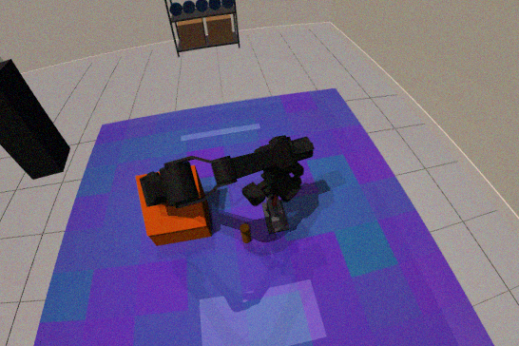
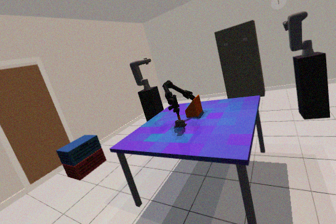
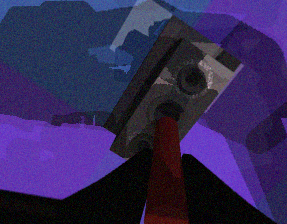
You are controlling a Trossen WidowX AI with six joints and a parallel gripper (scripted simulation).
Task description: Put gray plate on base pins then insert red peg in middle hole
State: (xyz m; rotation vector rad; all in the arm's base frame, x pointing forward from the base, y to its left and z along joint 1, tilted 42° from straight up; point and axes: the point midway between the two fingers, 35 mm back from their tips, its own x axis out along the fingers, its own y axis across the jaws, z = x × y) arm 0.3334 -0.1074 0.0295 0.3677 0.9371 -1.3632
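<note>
My gripper tip is right at the red peg. Round my gripper tip: orange cylinder 11 cm behind, 5 cm to the right, 7 cm below; dark gray base 11 cm below; gray plate 7 cm below.
</note>
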